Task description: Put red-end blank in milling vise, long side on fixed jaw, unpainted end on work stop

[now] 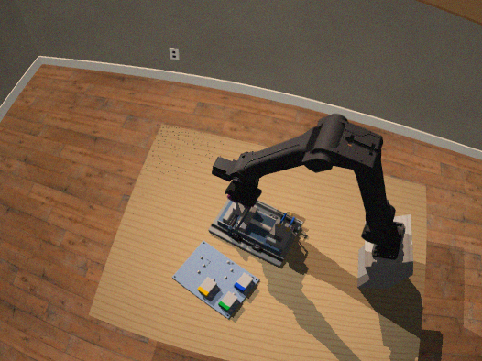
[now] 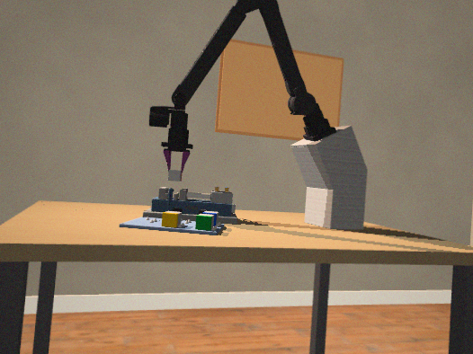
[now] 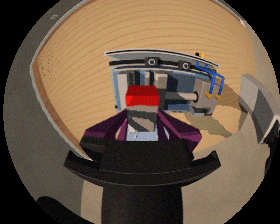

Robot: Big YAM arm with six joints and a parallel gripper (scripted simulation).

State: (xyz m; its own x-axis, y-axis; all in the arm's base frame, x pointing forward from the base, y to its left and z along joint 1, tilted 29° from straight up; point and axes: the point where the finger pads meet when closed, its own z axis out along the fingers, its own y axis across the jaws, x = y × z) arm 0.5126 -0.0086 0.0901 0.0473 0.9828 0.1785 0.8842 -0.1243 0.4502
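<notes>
The red-ended blank lies 2 cm below my hand. The rest, counted from my hand: blue-ended blank (22 cm to the left, 13 cm below, 12 cm behind); then milling vise (12 cm below, 7 cm behind, 1 cm to the left); then grey block with hoses (16 cm behind, 8 cm below, 2 cm to the left).
</notes>
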